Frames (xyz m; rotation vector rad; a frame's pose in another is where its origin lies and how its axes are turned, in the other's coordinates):
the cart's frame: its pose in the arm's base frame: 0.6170 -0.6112 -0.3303 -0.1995 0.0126 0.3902
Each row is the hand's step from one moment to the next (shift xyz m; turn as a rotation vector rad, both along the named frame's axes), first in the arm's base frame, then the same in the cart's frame.
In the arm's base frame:
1: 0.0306 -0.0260 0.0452 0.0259 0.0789 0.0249
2: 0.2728 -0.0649 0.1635 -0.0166 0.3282 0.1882
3: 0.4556 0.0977 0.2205 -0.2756 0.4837 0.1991
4: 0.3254 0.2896 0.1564 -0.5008 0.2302 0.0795
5: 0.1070 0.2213 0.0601 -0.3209 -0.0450 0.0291
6: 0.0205 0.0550 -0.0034 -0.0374 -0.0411 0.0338
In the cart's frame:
1: 0.0162 -0.0438 0.0384 0.0524 0.0569 0.0392
2: 0.2196 -0.1934 0.1405 0.0987 0.2676 0.2491
3: 0.4471 -0.1263 0.2234 -0.0828 0.5045 0.2970
4: 0.4022 0.1091 0.2015 -0.3806 0.3831 0.1360
5: 0.1793 0.1484 0.0994 -0.3153 0.0753 0.0281
6: 0.0398 0.0427 0.0069 -0.0518 -0.0295 0.0261

